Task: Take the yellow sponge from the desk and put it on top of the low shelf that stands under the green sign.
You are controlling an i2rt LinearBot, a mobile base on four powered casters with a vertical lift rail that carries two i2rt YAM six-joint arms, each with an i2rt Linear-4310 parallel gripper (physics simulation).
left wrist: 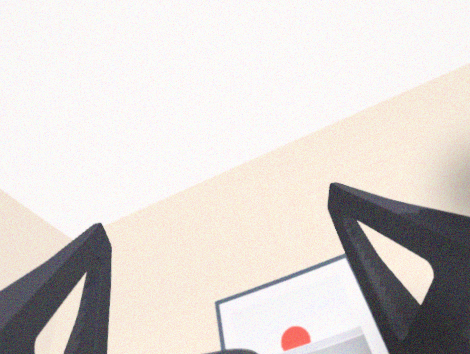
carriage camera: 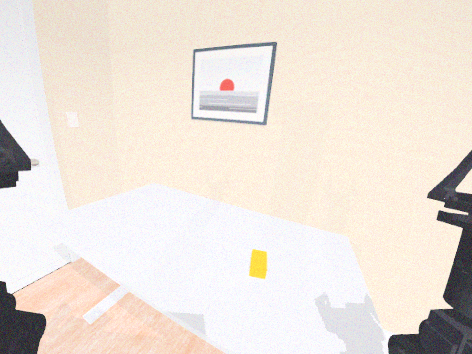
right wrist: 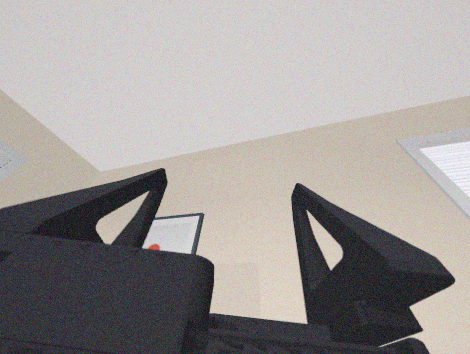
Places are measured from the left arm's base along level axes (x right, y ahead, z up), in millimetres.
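Pixels of known places: left gripper, fingertip midpoint: (left wrist: 219, 214); right gripper, fingertip midpoint: (right wrist: 229, 182).
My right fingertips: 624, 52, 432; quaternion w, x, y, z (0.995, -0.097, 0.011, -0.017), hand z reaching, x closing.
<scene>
Behind a point stands the place of what it marks, as x, y, z.
The yellow sponge (carriage camera: 258, 264) @(438, 391, -77) lies on the white desk (carriage camera: 200, 240) @(183, 562, -122), right of the middle of the carriage view. My left gripper (left wrist: 219, 214) @(-1, 50, 432) is open and empty, its fingers wide apart and pointing up toward the wall and ceiling. My right gripper (right wrist: 229, 182) @(624, 52, 432) is open and empty, also pointing up at the wall and ceiling. In the carriage view, dark parts of the arms show at the left and right edges, away from the sponge. The low shelf and the green sign do not show in these views.
A framed picture (carriage camera: 229, 102) @(252, 1017, 570) (left wrist: 260, 310) @(141, 1064, 800) (right wrist: 177, 232) @(351, 976, 772) hangs on the wall above the desk. A white door (carriage camera: 25, 215) @(-1118, 833, -285) stands at the left. Wood floor (carriage camera: 145, 320) @(-178, 604, -842) and a desk foot (carriage camera: 105, 305) show at the lower left. A window (right wrist: 450, 160) @(1728, 413, 1058) shows in the right wrist view.
</scene>
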